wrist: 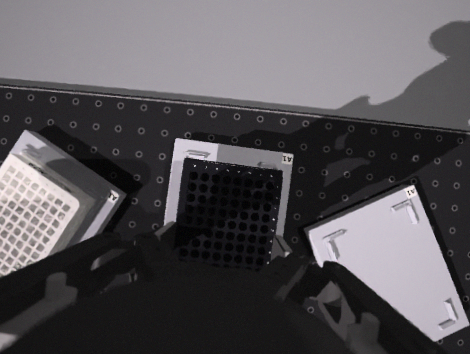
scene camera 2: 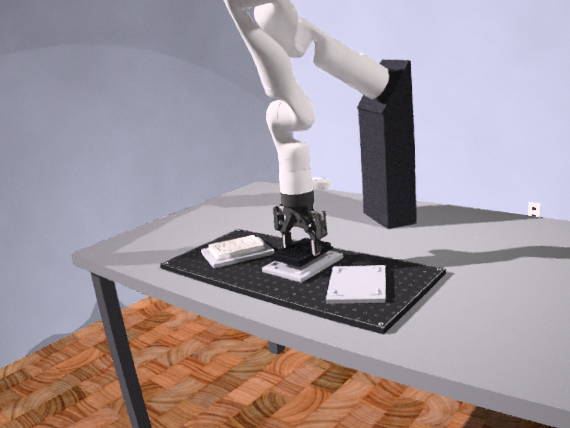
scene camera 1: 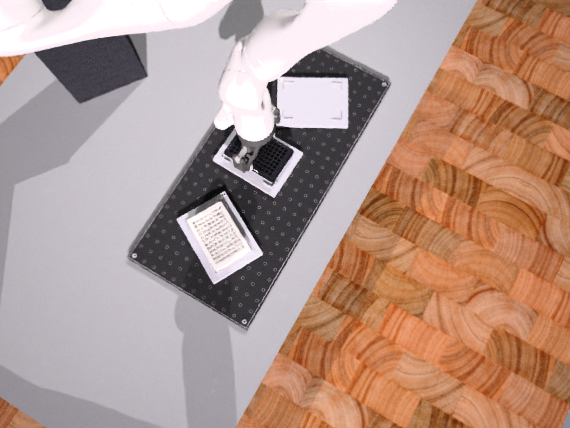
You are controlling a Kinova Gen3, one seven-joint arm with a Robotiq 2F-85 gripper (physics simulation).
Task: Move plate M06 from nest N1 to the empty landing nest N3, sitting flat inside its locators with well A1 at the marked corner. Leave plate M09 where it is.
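Note:
A black well plate is between the fingers of my gripper, which is shut on its sides. The plate is about level and low over the middle white nest; I cannot tell whether they touch. That nest's A1 mark shows at the upper right in the wrist view. A white well plate sits on another nest. A third nest is empty, with corner locators and an A1 mark. Plate labels are unreadable.
The nests stand on a black perforated board on a grey table. The arm's dark pedestal stands behind the board. The arm hides part of the middle nest in scene camera 1.

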